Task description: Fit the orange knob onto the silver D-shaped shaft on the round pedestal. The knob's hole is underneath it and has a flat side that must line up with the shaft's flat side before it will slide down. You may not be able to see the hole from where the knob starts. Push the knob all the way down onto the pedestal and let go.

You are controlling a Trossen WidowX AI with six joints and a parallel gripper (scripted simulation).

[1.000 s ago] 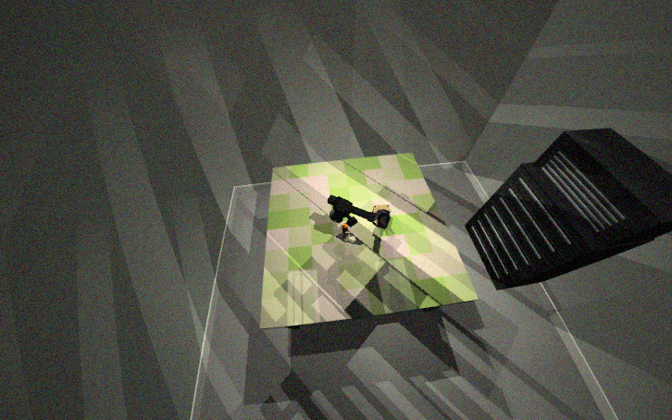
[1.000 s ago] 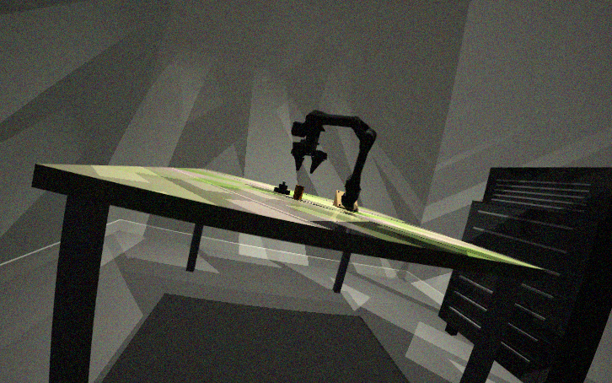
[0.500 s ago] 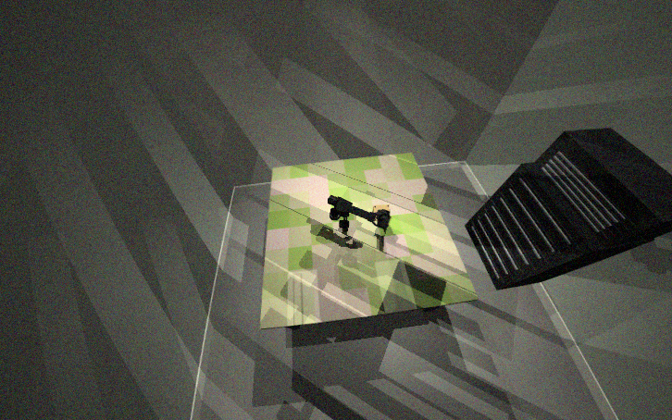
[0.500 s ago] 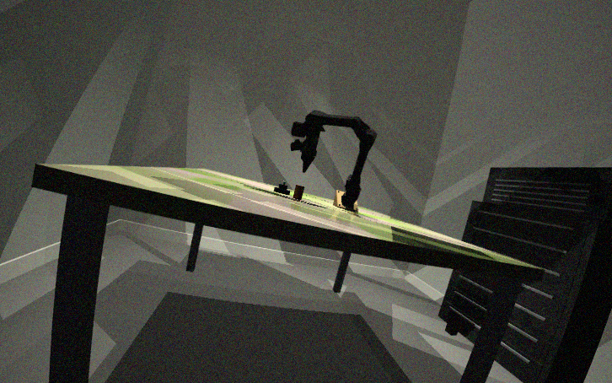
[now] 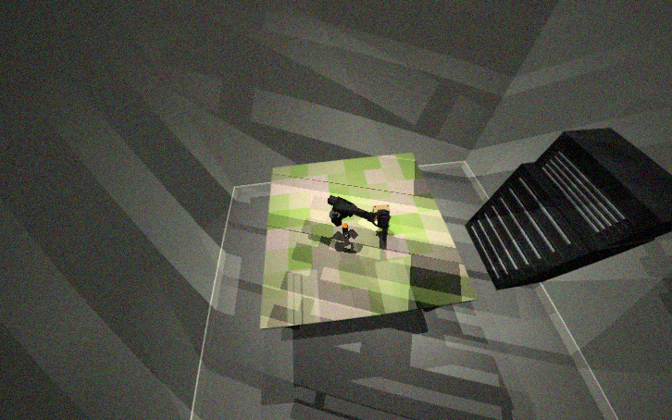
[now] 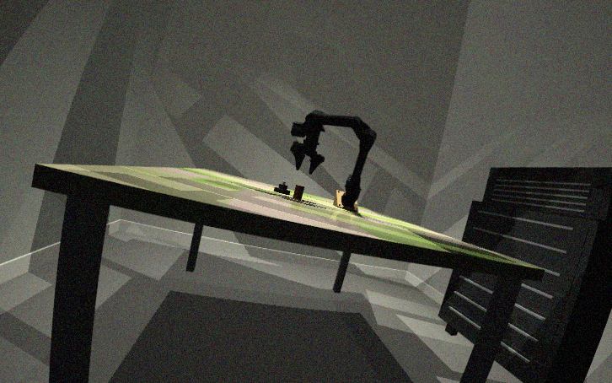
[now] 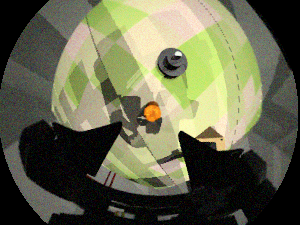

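My gripper tip is 80 mm above the orange knob. From my gripper tip the other things lie so: round dark pedestal: 70 mm ahead, 130 mm to the right, 90 mm below.
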